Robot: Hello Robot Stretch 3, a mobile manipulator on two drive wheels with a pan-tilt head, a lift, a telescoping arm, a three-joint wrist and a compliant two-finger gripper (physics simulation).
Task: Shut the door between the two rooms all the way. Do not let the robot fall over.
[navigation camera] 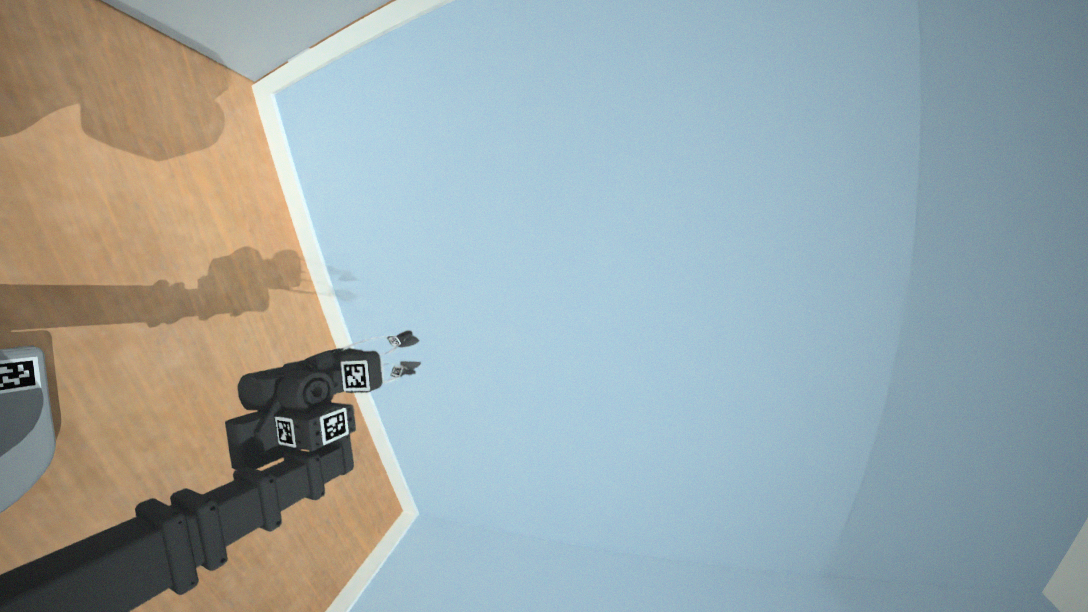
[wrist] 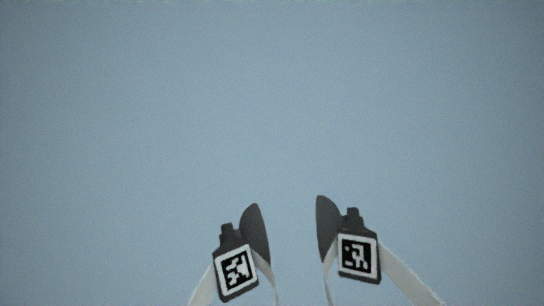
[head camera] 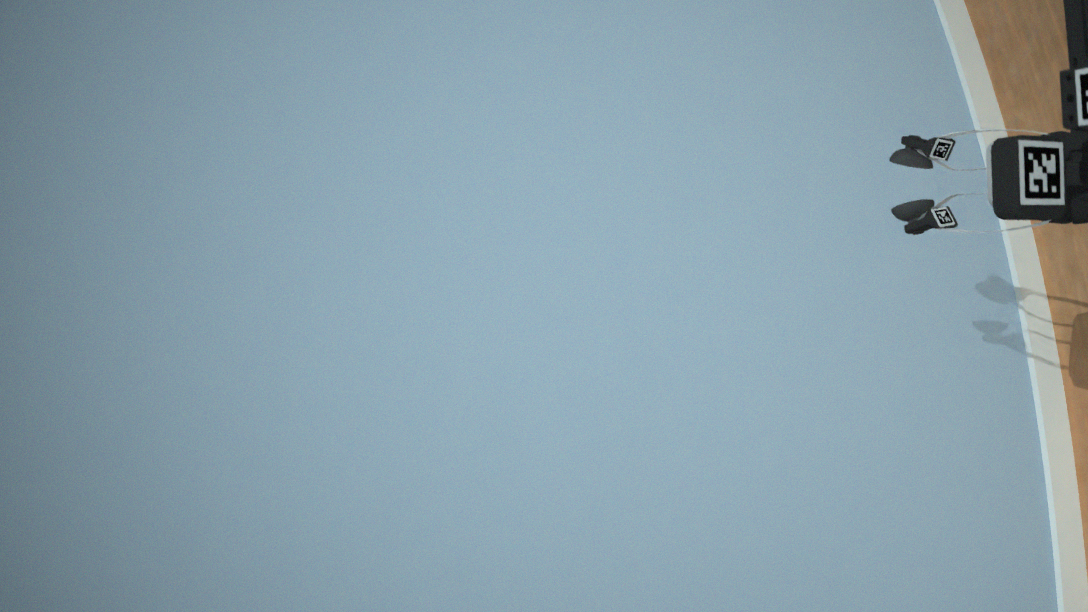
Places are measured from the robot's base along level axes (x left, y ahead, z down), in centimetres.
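Where they show: gripper, fingertip midpoint: [navigation camera: 416,351] [head camera: 897,185].
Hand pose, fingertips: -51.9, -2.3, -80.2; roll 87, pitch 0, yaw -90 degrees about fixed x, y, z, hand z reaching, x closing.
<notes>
After its pixels a point has its place, as x, y, z.
Part of the grey door [navigation camera: 243,30] @(-51.9, 92.8, -21.3) shows at the top left of the navigation view, with its lower edge over the wood floor and one side close to the white baseboard. Its handle and the rest of it are out of view. The door does not show in the head or wrist view. My gripper [head camera: 911,183] @(-51.9, -2.3, -80.2) [navigation camera: 410,353] @(-51.9, -2.3, -80.2) [wrist: 289,220] @(-51.9, -2.3, -80.2) is open and empty, its two fingertips apart. It points at the blue wall, above the baseboard, and is well away from the visible part of the door. The distance from the fingertips to the wall is hard to tell.
A blue wall [head camera: 494,304] @(-89.1, 9.4, -107.8) [navigation camera: 608,266] @(-87.9, 13.8, -115.5) [wrist: 280,100] fills most of each view. A white baseboard [head camera: 1043,365] @(-82.4, 28.4, -5.9) [navigation camera: 292,182] @(-74.5, 56.5, -7.0) runs along its foot and turns at corners in the navigation view. My arm [navigation camera: 98,555] @(-7.7, -8.2, -91.9) reaches over the wood floor [navigation camera: 152,205] @(-39.0, 41.0, 0.0), and my base [navigation camera: 26,433] @(-13.6, -11.4, -15.9) is at the left edge.
</notes>
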